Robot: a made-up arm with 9 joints. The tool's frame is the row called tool.
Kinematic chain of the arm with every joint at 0, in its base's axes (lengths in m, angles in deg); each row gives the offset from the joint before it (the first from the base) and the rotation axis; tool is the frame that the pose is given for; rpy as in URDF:
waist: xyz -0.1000 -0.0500 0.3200 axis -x
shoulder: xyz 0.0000 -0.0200 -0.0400 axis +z
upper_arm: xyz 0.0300 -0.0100 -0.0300 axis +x
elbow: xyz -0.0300 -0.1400 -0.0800 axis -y
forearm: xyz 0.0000 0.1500 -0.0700 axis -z
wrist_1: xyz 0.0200 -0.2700 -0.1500 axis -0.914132 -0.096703 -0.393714
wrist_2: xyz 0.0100 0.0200 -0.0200 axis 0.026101 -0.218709 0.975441
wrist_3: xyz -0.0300 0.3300 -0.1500 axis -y
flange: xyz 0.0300 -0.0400 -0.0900 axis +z
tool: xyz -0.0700 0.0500 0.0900 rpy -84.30 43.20 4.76
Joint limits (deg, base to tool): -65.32..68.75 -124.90..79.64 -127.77..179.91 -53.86..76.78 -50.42..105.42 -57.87..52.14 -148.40..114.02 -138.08..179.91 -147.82..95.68
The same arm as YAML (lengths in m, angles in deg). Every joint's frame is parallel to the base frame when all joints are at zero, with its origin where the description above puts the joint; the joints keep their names.
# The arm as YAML. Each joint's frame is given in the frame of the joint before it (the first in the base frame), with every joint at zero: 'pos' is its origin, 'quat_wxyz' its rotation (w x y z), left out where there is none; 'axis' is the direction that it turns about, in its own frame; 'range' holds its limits. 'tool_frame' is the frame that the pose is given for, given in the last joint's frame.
length_unit: m
angle_unit: deg
joints:
  - joint: waist
    pos: [-0.1, -0.05, 0.32]
    axis: "-x"
    range: [-65.32, 68.75]
  - joint: shoulder
    pos: [0.0, -0.02, -0.04]
    axis: "+z"
    range: [-124.9, 79.64]
  - joint: upper_arm
    pos: [0.03, -0.01, -0.03]
    axis: "+x"
    range: [-127.77, 179.91]
  - joint: elbow
    pos: [-0.03, -0.14, -0.08]
    axis: "-y"
    range: [-53.86, 76.78]
  - joint: forearm
    pos: [0.0, 0.15, -0.07]
    axis: "-z"
    range: [-50.42, 105.42]
  - joint: wrist_1
    pos: [0.02, -0.27, -0.15]
    axis: [-0.914132, -0.096703, -0.393714]
    range: [-57.87, 52.14]
  - joint: wrist_2
    pos: [0.01, 0.02, -0.02]
    axis: [0.026101, -0.218709, 0.975441]
    range: [-148.4, 114.02]
  - joint: wrist_3
    pos: [-0.03, 0.33, -0.15]
    axis: "-y"
    range: [-138.08, 179.91]
  - joint: flange
    pos: [0.03, -0.04, -0.09]
    axis: "+z"
    range: [-147.82, 95.68]
tool_frame:
  pos: [-0.07, 0.05, 0.09]
  quat_wxyz: [0.678474, -0.634744, 0.246778, 0.275451]

